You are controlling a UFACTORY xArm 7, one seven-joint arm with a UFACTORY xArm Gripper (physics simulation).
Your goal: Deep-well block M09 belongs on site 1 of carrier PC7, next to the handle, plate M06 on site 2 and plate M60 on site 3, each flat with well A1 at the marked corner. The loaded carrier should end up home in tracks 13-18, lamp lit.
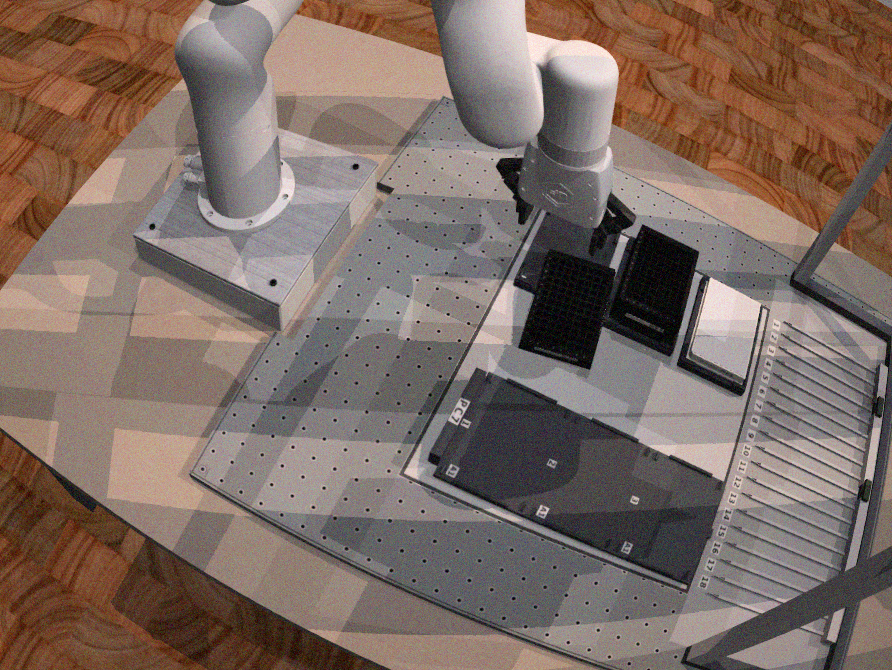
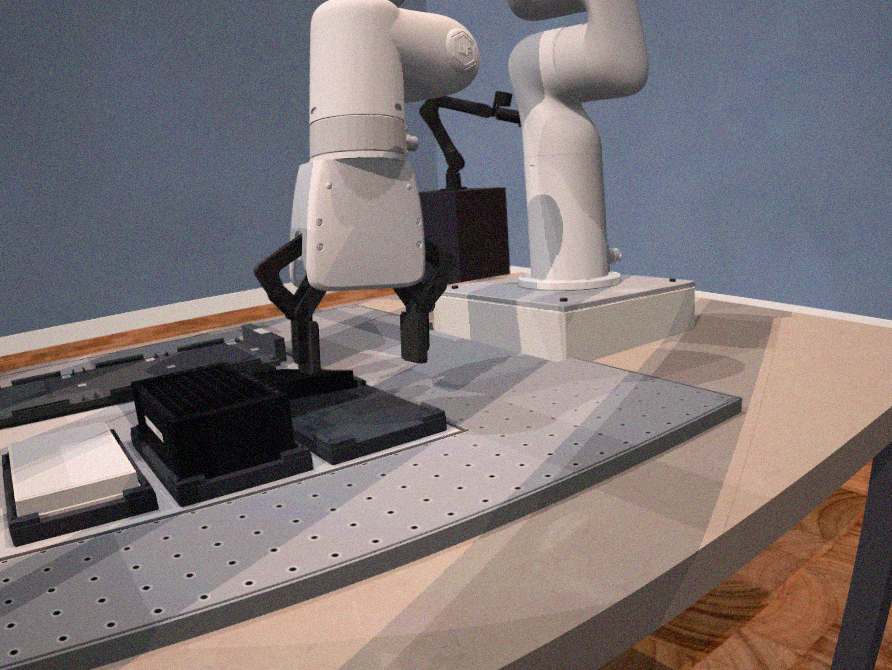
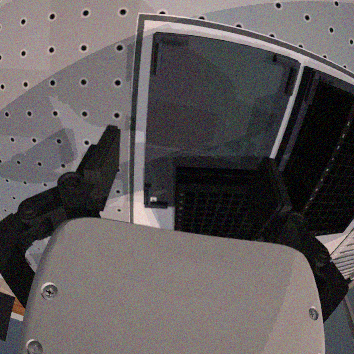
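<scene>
Carrier PC7 lies with its handle toward the robot base; its three sites are bare and its far end is by track numbers 13-18. A tall black block sits in a dark nest. A black plate overlaps the edge of an empty nest and looks tilted. A white plate sits in another nest. Their names cannot be read. My gripper is open and empty above the empty nest.
The track comb runs along the right, with two small dark pieces on its outer rail; no lit lamp shows. Grey frame posts stand beyond it. The robot base stands on the perforated board's far side from the tracks.
</scene>
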